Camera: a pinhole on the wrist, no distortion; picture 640 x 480 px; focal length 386.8 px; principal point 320.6 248.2 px. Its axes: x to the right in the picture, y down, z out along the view. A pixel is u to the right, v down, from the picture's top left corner.
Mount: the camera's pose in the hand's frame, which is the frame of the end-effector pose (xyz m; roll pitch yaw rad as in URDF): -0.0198 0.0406 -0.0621 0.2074 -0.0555 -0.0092
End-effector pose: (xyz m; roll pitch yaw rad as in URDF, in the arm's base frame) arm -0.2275 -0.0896 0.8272 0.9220 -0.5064 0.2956
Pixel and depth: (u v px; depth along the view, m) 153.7 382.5 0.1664
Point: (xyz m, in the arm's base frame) -0.3519 -0.1776 0.8798
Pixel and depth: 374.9 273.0 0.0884
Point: -0.2543 -0.1019 0.8544
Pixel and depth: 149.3 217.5 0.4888
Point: -0.4146 -0.5365 0.8417
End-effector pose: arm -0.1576 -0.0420 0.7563 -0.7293 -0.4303 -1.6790
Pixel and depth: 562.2 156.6 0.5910
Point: 0.0070 -0.1282 1.3656
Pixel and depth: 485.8 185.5 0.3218
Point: -0.0492 -0.0450 1.0138
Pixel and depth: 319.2 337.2 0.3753
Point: 0.1050 0.0557 0.9279
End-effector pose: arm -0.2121 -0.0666 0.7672 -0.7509 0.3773 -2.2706
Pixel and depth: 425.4 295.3 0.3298
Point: -0.1391 -0.2823 0.9271
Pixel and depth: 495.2 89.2 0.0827
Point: -0.2222 -0.0819 0.7782
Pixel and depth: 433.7 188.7 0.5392
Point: -0.2276 -0.3951 1.1347
